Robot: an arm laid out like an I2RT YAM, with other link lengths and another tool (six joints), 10 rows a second.
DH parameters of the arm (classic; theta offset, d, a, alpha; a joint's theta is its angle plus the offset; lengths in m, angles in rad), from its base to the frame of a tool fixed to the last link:
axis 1: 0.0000 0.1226 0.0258 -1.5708
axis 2: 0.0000 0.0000 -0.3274 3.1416
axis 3: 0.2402 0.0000 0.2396 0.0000
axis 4: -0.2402 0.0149 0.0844 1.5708
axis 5: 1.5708 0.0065 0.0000 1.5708
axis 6: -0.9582 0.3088 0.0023 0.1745
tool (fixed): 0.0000 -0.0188 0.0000 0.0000
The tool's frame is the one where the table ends.
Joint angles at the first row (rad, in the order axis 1, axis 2, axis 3, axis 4, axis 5, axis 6):
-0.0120 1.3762 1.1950 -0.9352 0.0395 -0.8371
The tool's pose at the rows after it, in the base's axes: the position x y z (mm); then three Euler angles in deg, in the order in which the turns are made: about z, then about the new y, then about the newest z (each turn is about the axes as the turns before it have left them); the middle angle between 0 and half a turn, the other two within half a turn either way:
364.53 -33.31 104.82 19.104 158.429 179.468
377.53 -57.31 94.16 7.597 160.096 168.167
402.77 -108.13 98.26 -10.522 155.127 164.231
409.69 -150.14 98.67 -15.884 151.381 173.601
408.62 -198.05 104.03 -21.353 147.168 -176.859
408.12 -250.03 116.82 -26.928 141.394 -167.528
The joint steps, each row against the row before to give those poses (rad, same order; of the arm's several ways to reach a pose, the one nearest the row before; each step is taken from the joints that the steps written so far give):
0.0000 0.0484 0.0000 0.0069 0.0007 -0.1054
-0.0084 0.0546 0.0000 0.0454 0.0718 -0.0224
-0.0454 0.0442 0.0000 0.1018 0.1095 0.1800
-0.0893 0.0267 0.0000 0.0626 0.0114 0.1679
-0.1076 0.0118 0.0000 0.0587 -0.0008 0.1556
-0.1106 0.0069 0.0000 0.0828 -0.0049 0.1495

